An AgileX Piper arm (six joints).
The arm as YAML. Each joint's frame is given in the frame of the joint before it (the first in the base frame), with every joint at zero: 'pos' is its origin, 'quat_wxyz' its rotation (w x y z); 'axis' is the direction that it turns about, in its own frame. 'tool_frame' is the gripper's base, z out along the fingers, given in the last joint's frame.
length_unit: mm
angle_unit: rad
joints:
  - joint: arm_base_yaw
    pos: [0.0, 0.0, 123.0]
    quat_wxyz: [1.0, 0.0, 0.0, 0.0]
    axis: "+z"
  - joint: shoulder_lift
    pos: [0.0, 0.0, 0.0]
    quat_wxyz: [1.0, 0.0, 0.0, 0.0]
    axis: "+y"
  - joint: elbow
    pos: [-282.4, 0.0, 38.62]
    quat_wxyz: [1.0, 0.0, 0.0, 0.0]
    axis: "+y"
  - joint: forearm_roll
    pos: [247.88, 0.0, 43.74]
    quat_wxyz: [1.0, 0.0, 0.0, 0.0]
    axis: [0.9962, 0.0, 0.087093]
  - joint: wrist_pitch
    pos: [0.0, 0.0, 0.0]
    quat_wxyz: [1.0, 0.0, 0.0, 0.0]
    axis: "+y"
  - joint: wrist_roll
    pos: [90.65, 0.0, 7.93]
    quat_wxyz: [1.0, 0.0, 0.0, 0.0]
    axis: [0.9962, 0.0, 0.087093]
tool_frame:
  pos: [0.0, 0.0, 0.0]
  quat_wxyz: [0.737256, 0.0, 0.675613, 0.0]
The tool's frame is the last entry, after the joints.
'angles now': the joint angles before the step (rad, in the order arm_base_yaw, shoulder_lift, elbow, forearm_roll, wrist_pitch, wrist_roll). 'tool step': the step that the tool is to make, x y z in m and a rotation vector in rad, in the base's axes. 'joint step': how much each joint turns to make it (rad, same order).
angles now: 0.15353 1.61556 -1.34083 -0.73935 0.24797 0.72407
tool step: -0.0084 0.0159 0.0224 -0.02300 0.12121 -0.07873
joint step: 0.07772 -0.00010 -0.12827 0.11254 0.29355 -0.09915
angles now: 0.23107 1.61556 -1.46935 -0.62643 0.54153 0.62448
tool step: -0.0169 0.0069 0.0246 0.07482 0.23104 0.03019
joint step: 0.00656 -0.00016 -0.16901 0.34616 0.33191 -0.28101
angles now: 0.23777 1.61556 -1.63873 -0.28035 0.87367 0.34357
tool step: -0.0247 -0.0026 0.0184 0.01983 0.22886 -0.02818
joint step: -0.00003 -0.00253 -0.13019 0.09225 0.35029 -0.04789
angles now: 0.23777 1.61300 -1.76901 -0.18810 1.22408 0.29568
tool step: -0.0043 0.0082 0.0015 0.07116 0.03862 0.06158
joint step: 0.00010 -0.00072 -0.01361 0.10643 0.02936 -0.04709
